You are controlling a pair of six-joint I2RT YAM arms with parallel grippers.
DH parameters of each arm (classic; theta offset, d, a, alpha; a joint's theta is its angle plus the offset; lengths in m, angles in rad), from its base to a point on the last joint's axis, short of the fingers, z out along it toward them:
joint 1: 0 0.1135 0.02 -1.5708
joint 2: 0 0 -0.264 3.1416
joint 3: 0.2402 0 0.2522 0
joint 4: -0.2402 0 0.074 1.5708
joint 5: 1.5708 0 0 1.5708
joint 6: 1.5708 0.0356 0 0
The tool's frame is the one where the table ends.
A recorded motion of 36 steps. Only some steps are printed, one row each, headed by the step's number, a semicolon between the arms.
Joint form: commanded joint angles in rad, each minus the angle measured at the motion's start. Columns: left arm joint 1, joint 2, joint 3, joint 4, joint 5, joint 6; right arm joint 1, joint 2, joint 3, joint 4, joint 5, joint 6.
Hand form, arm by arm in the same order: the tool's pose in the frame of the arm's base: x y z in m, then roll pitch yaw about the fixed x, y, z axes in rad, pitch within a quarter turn. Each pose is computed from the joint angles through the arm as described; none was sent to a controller.
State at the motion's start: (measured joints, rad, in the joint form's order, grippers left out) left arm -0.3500 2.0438 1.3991 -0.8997 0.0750 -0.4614; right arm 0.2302 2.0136 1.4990 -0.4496 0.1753 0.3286
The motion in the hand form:
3: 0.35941 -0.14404 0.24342 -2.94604 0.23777 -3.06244; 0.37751 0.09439 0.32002 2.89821 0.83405 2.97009
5: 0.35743 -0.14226 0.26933 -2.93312 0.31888 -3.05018; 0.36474 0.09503 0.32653 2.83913 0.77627 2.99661
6: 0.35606 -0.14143 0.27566 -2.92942 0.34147 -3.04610; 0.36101 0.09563 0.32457 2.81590 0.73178 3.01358
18: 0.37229 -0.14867 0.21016 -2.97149 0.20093 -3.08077; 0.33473 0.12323 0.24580 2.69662 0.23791 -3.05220
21: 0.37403 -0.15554 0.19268 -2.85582 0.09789 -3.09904; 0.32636 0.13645 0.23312 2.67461 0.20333 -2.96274
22: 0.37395 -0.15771 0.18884 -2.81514 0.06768 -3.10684; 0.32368 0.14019 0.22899 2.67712 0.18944 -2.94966
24: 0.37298 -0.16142 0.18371 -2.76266 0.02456 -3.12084; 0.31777 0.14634 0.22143 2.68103 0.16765 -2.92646
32: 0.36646 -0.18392 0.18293 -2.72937 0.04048 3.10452; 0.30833 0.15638 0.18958 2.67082 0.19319 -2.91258
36: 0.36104 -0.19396 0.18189 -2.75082 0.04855 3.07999; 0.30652 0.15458 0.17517 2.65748 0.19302 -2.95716
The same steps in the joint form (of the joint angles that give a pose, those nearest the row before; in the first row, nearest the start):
3: -0.0244 -0.1518 0.1896 -0.0698 -0.0015 0.0202; 0.0217 -0.3113 0.0282 -0.0881 -0.0996 -0.0481
5: -0.0244 -0.1957 0.2239 -0.0698 -0.0278 0.0202; 0.0233 -0.3452 0.0282 -0.1587 -0.1904 -0.0481
6: -0.0244 -0.2102 0.2270 -0.0656 -0.0355 0.0202; 0.0229 -0.3479 0.0282 -0.1961 -0.2369 -0.0477
18: -0.0236 -0.0664 0.1797 -0.0195 -0.0042 0.0351; 0.0854 -0.2503 -0.0778 -0.4456 -0.5562 -0.0916
21: -0.0248 -0.0187 0.1797 -0.0183 0.1465 0.0351; 0.1244 -0.2369 -0.1083 -0.4501 -0.5997 -0.1396
22: -0.0255 -0.0076 0.1797 -0.0187 0.1968 0.0355; 0.1370 -0.2331 -0.1186 -0.4502 -0.5997 -0.1396
24: -0.0294 0.0073 0.1797 -0.0229 0.2632 0.0359; 0.1595 -0.2308 -0.1438 -0.4448 -0.5997 -0.1396
32: -0.0843 0.0114 0.1793 0.0096 0.2880 0.0351; 0.1968 -0.2285 -0.2758 -0.2735 -0.5989 -0.1152
36: -0.1141 0.0115 0.1762 0.0122 0.2644 0.0336; 0.1942 -0.2251 -0.3353 -0.1892 -0.5997 -0.0698

